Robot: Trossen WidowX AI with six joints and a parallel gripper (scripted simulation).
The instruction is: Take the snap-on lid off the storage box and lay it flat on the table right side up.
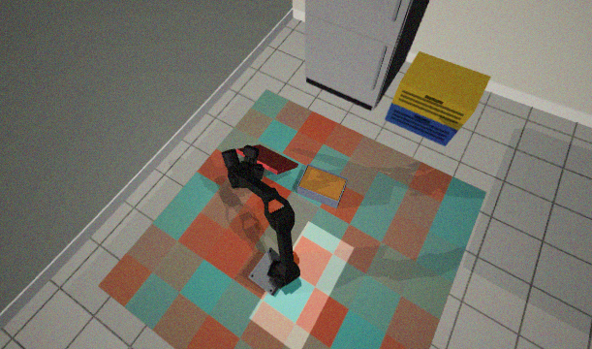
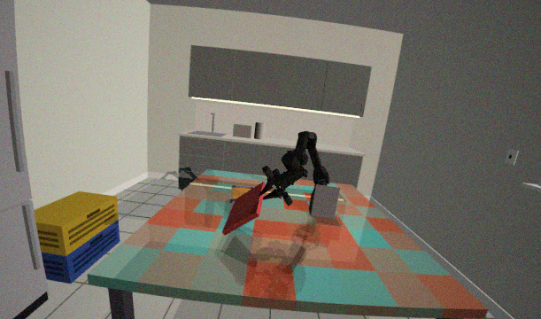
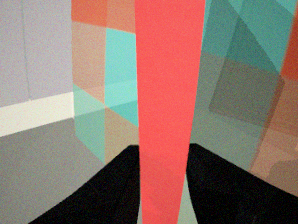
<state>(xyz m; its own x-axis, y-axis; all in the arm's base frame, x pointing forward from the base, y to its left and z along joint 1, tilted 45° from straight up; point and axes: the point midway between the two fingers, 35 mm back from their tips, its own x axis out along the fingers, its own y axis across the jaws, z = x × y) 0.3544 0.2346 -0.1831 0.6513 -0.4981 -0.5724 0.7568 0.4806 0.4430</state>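
Right now my gripper tip is 6 cm short of the lid, 2 cm to the left of it and 5 cm above it. The rest, counted from my gripper tip: storage box 8 cm ahead, 30 cm to the right, 15 cm below.
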